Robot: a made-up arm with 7 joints. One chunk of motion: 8 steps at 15 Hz.
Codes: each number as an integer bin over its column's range. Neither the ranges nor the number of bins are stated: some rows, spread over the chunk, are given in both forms.
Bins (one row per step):
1: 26 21 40 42 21 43 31
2: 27 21 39 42 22 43 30
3: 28 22 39 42 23 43 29
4: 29 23 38 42 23 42 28
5: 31 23 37 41 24 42 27
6: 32 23 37 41 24 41 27
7: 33 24 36 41 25 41 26
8: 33 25 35 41 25 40 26
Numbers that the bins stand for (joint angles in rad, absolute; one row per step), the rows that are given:
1: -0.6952 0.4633 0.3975 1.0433 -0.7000 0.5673 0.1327
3: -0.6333 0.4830 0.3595 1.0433 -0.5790 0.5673 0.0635
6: -0.5095 0.5027 0.2837 0.9944 -0.5186 0.4660 -0.0057
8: -0.4786 0.5421 0.2078 0.9944 -0.4581 0.4154 -0.0403
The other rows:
2: -0.6643 0.4633 0.3595 1.0433 -0.6395 0.5673 0.0981
4: -0.6024 0.5027 0.3216 1.0433 -0.5790 0.5167 0.0289
5: -0.5405 0.5027 0.2837 0.9944 -0.5186 0.5167 -0.0057
7: -0.4786 0.5224 0.2457 0.9944 -0.4581 0.4660 -0.0403

